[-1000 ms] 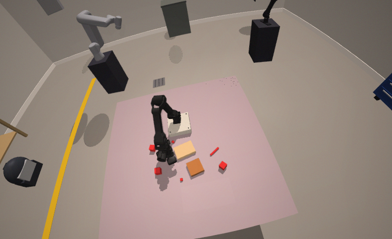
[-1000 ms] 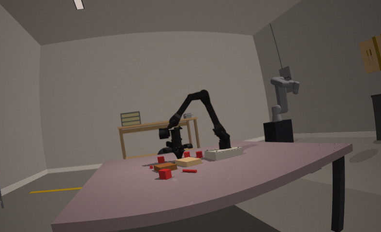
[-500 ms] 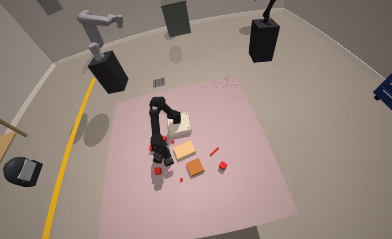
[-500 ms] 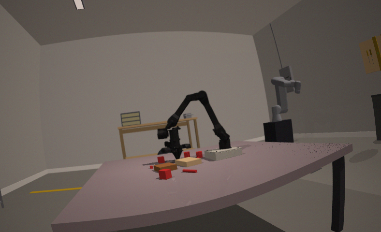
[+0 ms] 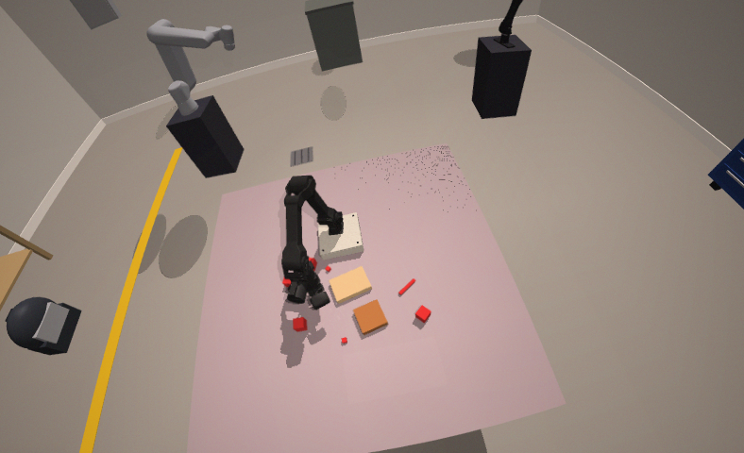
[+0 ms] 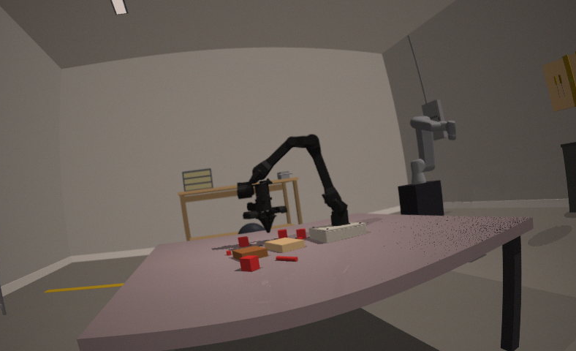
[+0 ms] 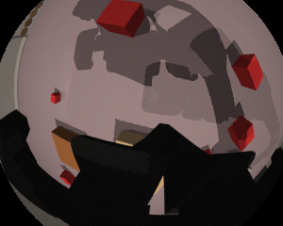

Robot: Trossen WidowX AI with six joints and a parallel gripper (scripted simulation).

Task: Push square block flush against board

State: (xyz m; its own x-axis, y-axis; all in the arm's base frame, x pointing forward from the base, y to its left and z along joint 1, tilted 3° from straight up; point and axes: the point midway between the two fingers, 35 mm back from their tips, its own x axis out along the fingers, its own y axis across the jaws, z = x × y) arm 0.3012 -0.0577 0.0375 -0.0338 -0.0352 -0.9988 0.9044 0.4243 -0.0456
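My gripper tip is now 11 cm to the right of the tan board, 4 cm past it and 4 cm above it. The rest, counted from my gripper tip: orange square block (19 cm to the left, 10 cm ahead, 4 cm below); then red stick (33 cm to the left, 5 cm below, 1 cm behind).
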